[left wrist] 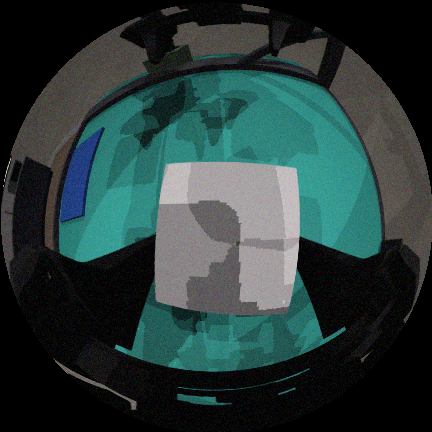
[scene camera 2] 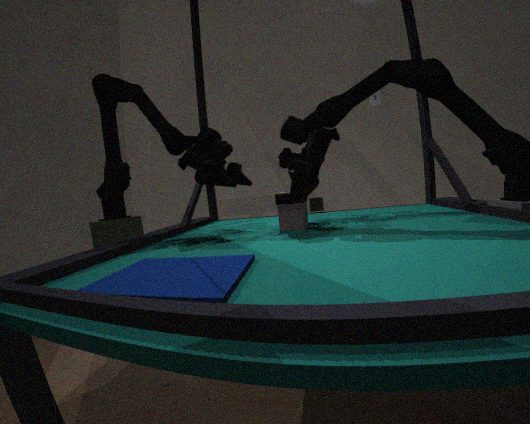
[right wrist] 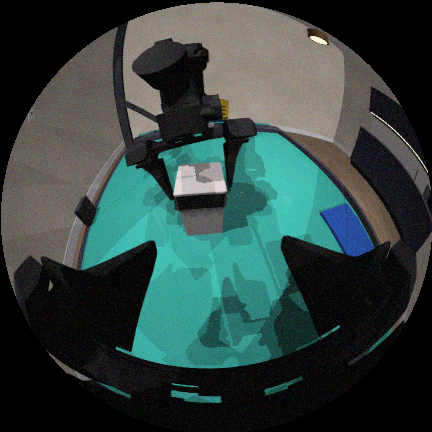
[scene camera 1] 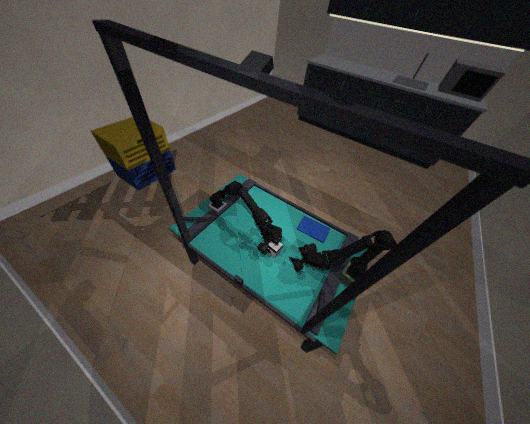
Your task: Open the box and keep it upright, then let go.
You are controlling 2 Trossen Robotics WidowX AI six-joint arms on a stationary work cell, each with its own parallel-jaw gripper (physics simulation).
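Where they show: left gripper, fingertip midpoint: [left wrist: 229, 242] [scene camera 2: 293, 204] [right wrist: 200, 192] [scene camera 1: 274, 247]; right gripper, fingertip midpoint: [left wrist: 209, 49] [scene camera 2: 244, 184] [right wrist: 219, 245] [scene camera 1: 294, 252]; left arm's base at its link origin: [scene camera 2: 522, 199] [scene camera 1: 217, 204]; right arm's base at its link origin: [scene camera 2: 115, 219] [scene camera 1: 353, 272].
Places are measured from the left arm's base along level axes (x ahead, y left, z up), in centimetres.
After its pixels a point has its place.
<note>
The box [scene camera 1: 275, 246] [scene camera 2: 293, 217] [left wrist: 260, 200] [right wrist: 203, 221] stands upright on the teal table, with a pinkish-grey body and a lid [right wrist: 200, 201] {y -8.4, x 57.7, z 4.6 cm} that has a white top and black sides. The lid looks closed. My left gripper [scene camera 1: 271, 245] {y -8.0, x 53.9, z 2.7 cm} [scene camera 2: 298, 199] {y -8.0, x 53.9, z 2.7 cm} [right wrist: 200, 192] {y -8.0, x 53.9, z 2.7 cm} is open, pointing down, with one finger on each side of the lid; whether the fingers touch it cannot be told. My right gripper [scene camera 1: 296, 254] {y -8.3, x 66.7, z 9.3 cm} [scene camera 2: 249, 184] {y -8.3, x 66.7, z 9.3 cm} [right wrist: 219, 245] {y -8.3, x 66.7, z 9.3 cm} is open and empty, in the air to the right of the box in scene camera 1.
A flat blue panel [scene camera 1: 313, 229] {y 24.7, x 69.1, z -2.6 cm} [scene camera 2: 175, 277] {y 27.4, x 67.1, z -2.6 cm} [left wrist: 80, 175] {y 21.4, x 67.4, z -2.6 cm} [right wrist: 347, 230] {y 23.6, x 66.0, z -2.6 cm} lies near a long table edge. A dark raised frame [scene camera 2: 350, 325] {y 38.2, x 47.1, z -1.9 cm} borders the table. A small dark block [scene camera 1: 239, 280] {y -37.4, x 48.5, z 2.1 cm} [scene camera 2: 316, 204] {y -35.5, x 47.4, z -0.1 cm} [right wrist: 86, 211] {y -35.5, x 48.2, z -0.2 cm} sits at the opposite edge.
</note>
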